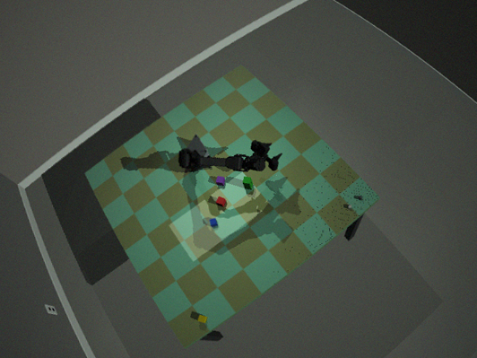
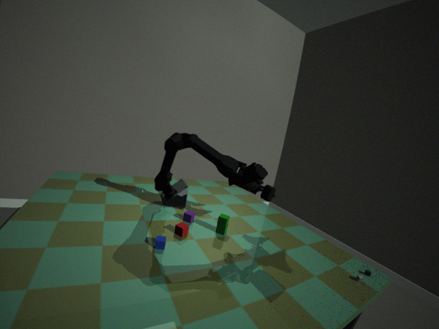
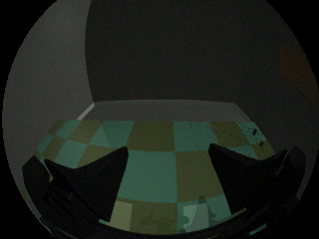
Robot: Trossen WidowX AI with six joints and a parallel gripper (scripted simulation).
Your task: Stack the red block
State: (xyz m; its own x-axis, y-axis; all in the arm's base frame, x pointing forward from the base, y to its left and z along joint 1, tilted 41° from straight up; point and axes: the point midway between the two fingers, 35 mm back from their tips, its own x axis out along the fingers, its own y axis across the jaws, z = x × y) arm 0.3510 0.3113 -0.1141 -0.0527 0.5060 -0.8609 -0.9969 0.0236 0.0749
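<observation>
My gripper tip is now 380 mm to the left of the red block, 170 mm above it and 20 mm past it. Also, from my gripper tip: yellow block: 830 mm to the right, 440 mm ahead, 170 mm below; purple block: 310 mm to the right, 170 mm below, 130 mm behind; blue block: 480 mm to the right, 170 mm below, 50 mm ahead.
</observation>
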